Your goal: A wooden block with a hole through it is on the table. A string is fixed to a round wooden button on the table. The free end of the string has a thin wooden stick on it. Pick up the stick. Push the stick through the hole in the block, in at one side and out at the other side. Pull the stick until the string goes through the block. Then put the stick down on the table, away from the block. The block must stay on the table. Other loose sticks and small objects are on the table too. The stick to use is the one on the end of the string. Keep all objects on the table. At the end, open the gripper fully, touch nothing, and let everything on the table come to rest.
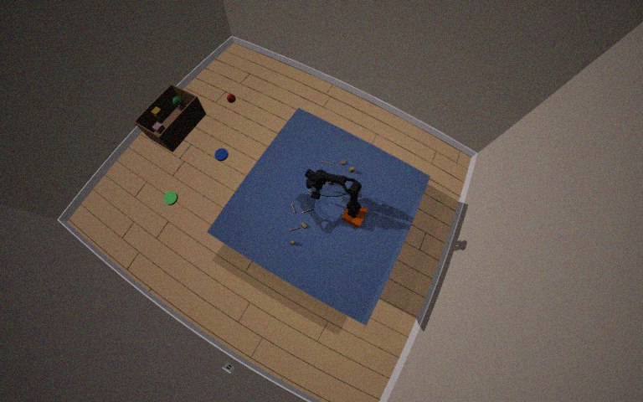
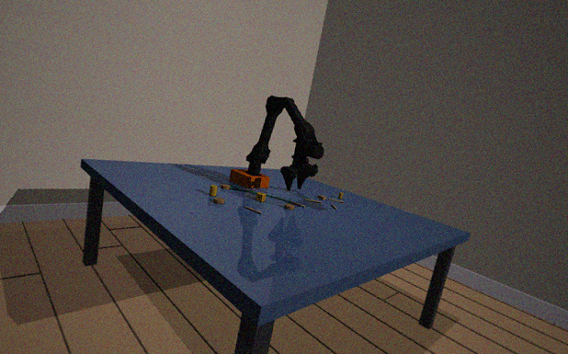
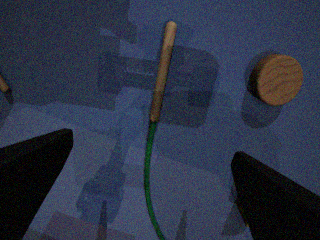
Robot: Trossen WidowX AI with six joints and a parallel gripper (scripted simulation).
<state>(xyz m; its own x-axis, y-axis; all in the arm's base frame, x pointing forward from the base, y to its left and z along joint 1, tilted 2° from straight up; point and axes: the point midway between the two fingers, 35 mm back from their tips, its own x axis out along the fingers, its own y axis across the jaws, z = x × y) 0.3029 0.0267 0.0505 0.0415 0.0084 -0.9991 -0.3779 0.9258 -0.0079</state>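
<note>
Now: gripper tip 60 mm above the thin wooden stick, 10 mm to the right of it and 10 mm short of it. Also, from my gripper tip: yellow wooden block: 140 mm to the right, 40 mm below, 30 mm behind; yellow cylinder: 330 mm to the right, 90 mm behind, 40 mm below.
</note>
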